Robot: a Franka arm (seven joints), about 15 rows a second.
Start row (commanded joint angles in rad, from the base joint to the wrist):
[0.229 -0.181 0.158 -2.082 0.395 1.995 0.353]
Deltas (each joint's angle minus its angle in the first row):
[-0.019 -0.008 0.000 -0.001 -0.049 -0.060 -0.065]
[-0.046 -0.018 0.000 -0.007 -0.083 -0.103 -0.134]
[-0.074 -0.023 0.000 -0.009 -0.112 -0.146 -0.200]
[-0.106 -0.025 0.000 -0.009 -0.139 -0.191 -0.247]
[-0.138 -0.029 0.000 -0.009 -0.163 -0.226 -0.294]
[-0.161 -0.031 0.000 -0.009 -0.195 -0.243 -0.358]
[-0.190 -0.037 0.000 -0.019 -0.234 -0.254 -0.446]
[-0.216 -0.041 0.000 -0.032 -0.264 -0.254 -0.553]
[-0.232 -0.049 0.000 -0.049 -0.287 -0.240 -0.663]
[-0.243 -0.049 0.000 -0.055 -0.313 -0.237 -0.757]
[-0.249 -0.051 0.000 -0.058 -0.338 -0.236 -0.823]
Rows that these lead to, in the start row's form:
[0.210 -0.189 0.158 -2.083 0.346 1.935 0.288]
[0.183 -0.199 0.158 -2.089 0.312 1.892 0.219]
[0.155 -0.204 0.158 -2.091 0.283 1.849 0.153]
[0.123 -0.206 0.158 -2.091 0.256 1.804 0.106]
[0.091 -0.210 0.158 -2.091 0.232 1.769 0.059]
[0.068 -0.212 0.158 -2.091 0.200 1.752 -0.005]
[0.039 -0.218 0.158 -2.101 0.161 1.741 -0.093]
[0.013 -0.222 0.158 -2.114 0.131 1.741 -0.200]
[-0.003 -0.230 0.158 -2.131 0.108 1.755 -0.310]
[-0.014 -0.230 0.158 -2.137 0.082 1.758 -0.404]
[-0.020 -0.232 0.158 -2.140 0.057 1.759 -0.470]

